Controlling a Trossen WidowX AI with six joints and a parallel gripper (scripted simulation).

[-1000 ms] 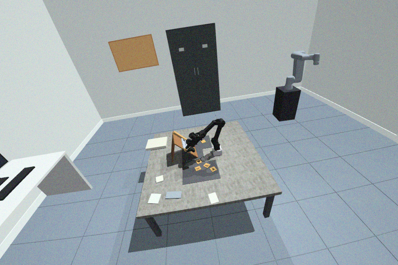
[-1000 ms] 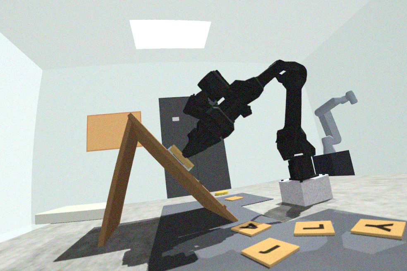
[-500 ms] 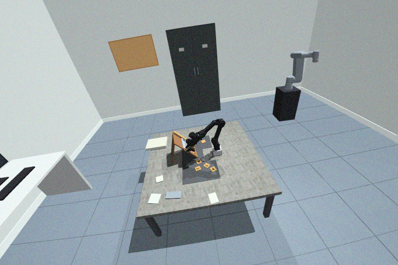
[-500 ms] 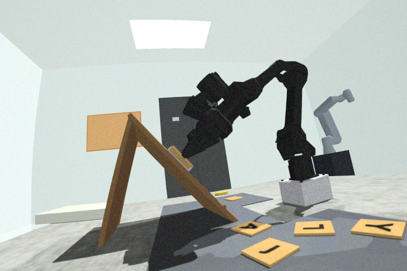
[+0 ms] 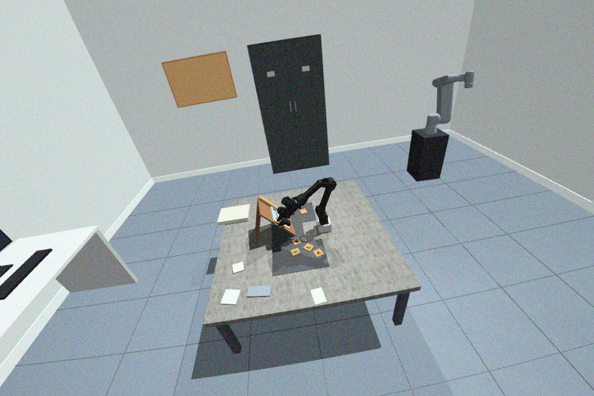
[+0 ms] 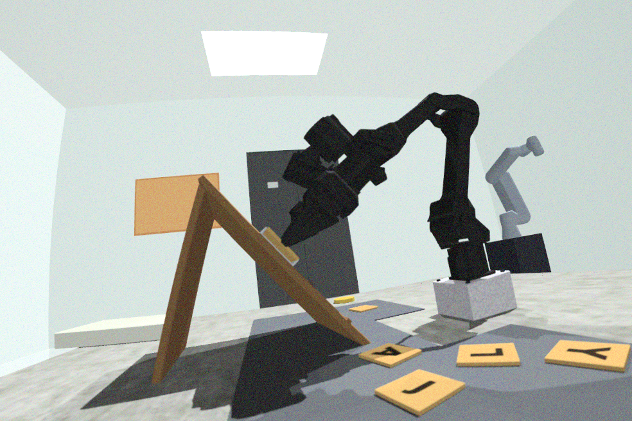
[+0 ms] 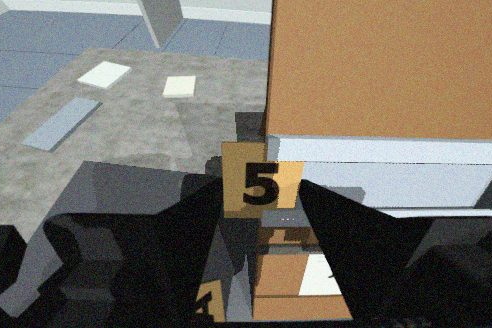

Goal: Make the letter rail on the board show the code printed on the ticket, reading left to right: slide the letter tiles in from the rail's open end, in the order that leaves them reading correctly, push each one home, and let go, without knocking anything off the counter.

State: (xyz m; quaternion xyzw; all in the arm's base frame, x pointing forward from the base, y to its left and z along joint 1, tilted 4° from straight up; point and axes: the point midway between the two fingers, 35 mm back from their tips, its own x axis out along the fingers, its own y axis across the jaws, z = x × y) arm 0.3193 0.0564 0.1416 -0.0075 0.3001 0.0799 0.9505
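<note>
Now: the white ticket 50 mm behind my gripper tip, 100 mm to the right of it and 90 mm below it. Round my gripper tip: j tile (110 mm behind, 150 mm to the left, 160 mm below); dark mat (150 mm behind, 60 mm to the right, 160 mm below); orange tile marked 5 (right at my gripper tip).
</note>
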